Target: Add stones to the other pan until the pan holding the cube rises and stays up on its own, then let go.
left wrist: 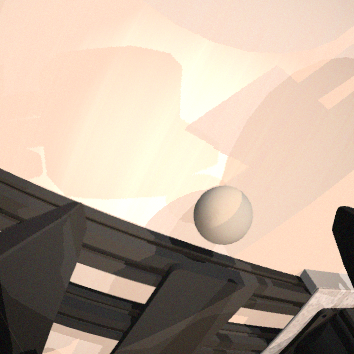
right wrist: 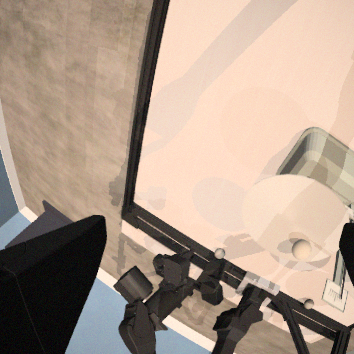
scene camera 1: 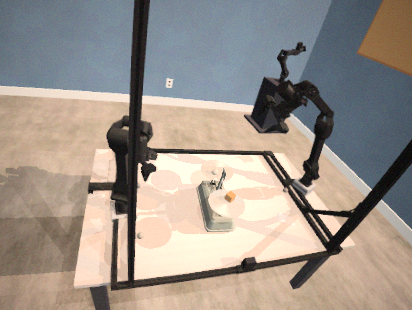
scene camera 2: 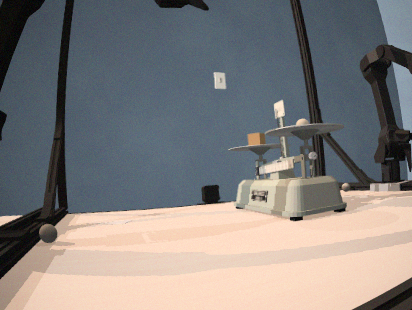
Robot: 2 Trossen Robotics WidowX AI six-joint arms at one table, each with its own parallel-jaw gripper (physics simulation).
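Frame: origin at the left arm's base, x ahead, y left, z up, level; centimetres.
Seen in the pictures: left gripper, fingertip midpoint: (left wrist: pixel 215 218) (right wrist: pixel 207 255) (scene camera 1: pixel 140 177); right gripper, fingertip midpoint: (right wrist: pixel 230 233) (scene camera 1: pixel 260 123); left arm's base, origin of the base link: (left wrist: pixel 322 334) (right wrist: pixel 255 292) (scene camera 1: pixel 123 208) (scene camera 2: pixel 391 182); right arm's base, origin of the base link: (scene camera 1: pixel 305 182).
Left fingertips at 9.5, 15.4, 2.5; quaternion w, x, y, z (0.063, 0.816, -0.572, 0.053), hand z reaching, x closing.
Pixels of each thing's top centre, then the offset from my left fingertips to it, as dx, dy, dz.
- orange cube, middle of its top: (scene camera 2: pixel 256 133) (scene camera 1: pixel 231 194) +31.1, -28.9, +12.8
- pale stone, middle of its top: (right wrist: pixel 298 256) (scene camera 2: pixel 302 118) (scene camera 1: pixel 216 169) +30.3, -14.3, +13.7
- loose stone, middle of its top: (left wrist: pixel 231 231) (right wrist: pixel 216 256) (scene camera 1: pixel 138 183) -1.4, -1.9, -1.9
An orange cube (scene camera 1: pixel 230 196) (scene camera 2: pixel 256 139) sits on one pan (scene camera 1: pixel 219 206) (scene camera 2: pixel 240 148) of the scale, which stands lower than the other pan (scene camera 2: pixel 330 127) (right wrist: pixel 275 205). A pale stone (scene camera 1: pixel 214 171) (scene camera 2: pixel 301 122) (right wrist: pixel 301 248) lies on that higher pan. My left gripper (scene camera 1: pixel 148 172) (left wrist: pixel 215 218) is open and empty, over a loose stone (left wrist: pixel 223 215) (scene camera 1: pixel 138 185) (right wrist: pixel 220 253) beside the frame rail. My right gripper (scene camera 1: pixel 275 115) (right wrist: pixel 230 233) is open and empty, high above the table at the back right in scene camera 1.
Another stone (scene camera 1: pixel 140 235) lies at the table's front left in scene camera 1, and another (scene camera 1: pixel 285 189) (scene camera 2: pixel 48 233) by the opposite rail. Dark frame rails (scene camera 1: pixel 200 278) and posts (scene camera 1: pixel 136 100) border the table. The scale base (scene camera 1: pixel 220 224) (scene camera 2: pixel 320 195) is mid-table.
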